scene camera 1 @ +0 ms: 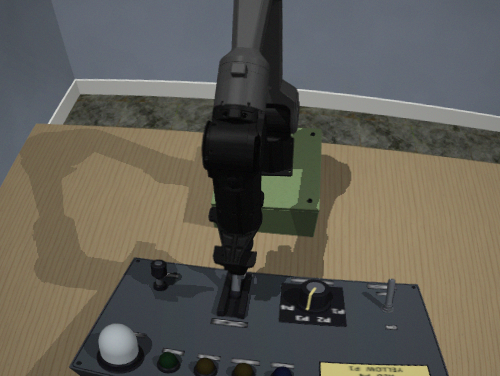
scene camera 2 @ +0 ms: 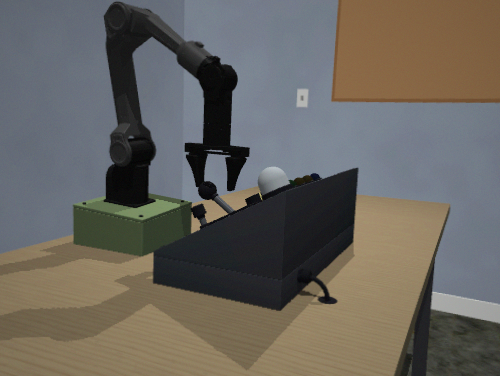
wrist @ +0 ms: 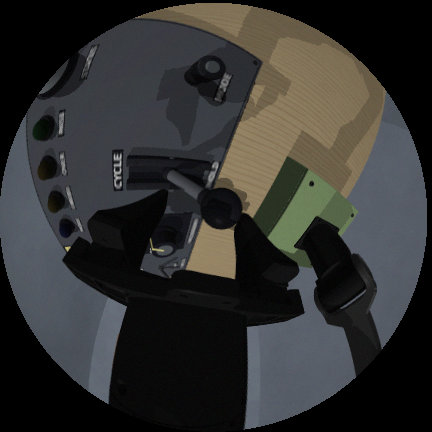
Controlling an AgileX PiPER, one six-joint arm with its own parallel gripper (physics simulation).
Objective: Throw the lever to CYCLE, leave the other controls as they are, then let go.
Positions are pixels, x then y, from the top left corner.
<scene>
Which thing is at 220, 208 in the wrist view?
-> A black ball knob lever.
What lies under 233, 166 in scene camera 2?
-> My gripper.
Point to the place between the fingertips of my gripper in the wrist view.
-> At 203, 209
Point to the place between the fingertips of my gripper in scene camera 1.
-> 241, 250
</scene>
